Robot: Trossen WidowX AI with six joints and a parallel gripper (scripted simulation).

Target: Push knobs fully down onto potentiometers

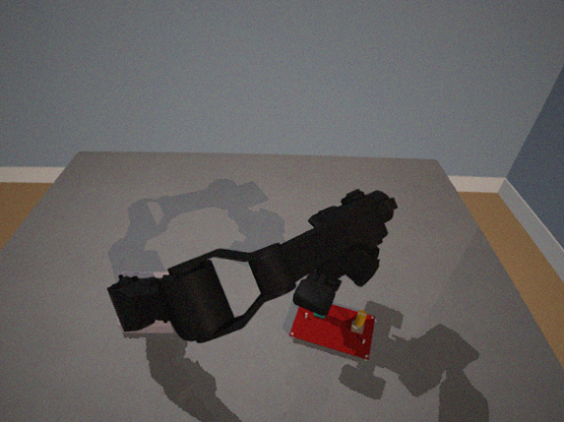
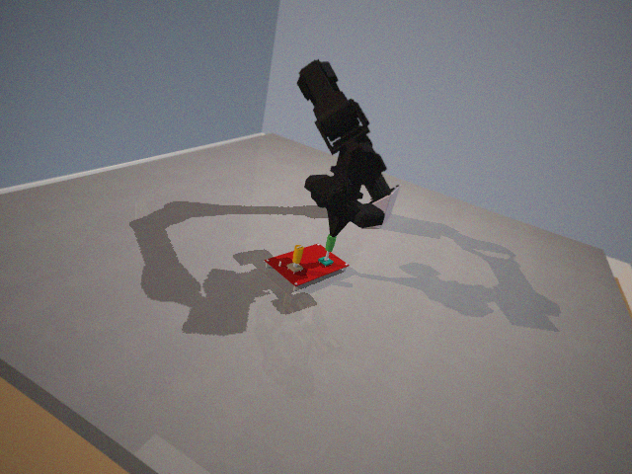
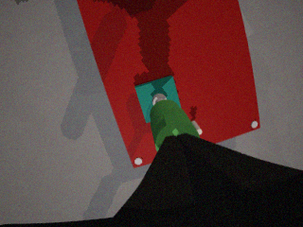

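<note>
The grey potentiometer lies 7 cm ahead of my gripper tip, 4 cm to the right of it and 4 cm below it. From my gripper tip the other things lie so: teal potentiometer: 3 cm below; then green knob: 2 cm below.
</note>
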